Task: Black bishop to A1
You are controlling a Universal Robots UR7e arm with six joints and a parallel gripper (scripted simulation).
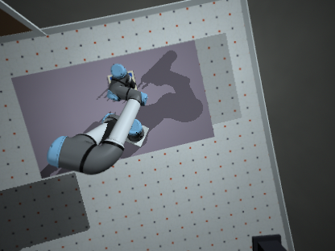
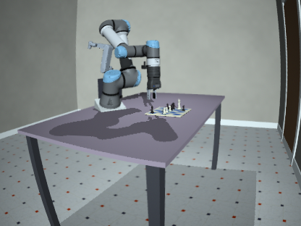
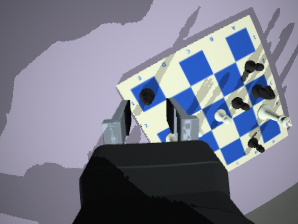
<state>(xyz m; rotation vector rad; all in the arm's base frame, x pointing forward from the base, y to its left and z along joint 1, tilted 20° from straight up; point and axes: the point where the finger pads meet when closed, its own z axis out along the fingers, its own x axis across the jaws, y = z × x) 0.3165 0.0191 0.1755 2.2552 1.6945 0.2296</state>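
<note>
Right now the chessboard is 60 mm ahead of my hand, 90 mm to the left of it and 100 mm below it. From my hand the other things lie so: tall white piece 90 mm ahead, 170 mm to the left, 70 mm below.
</note>
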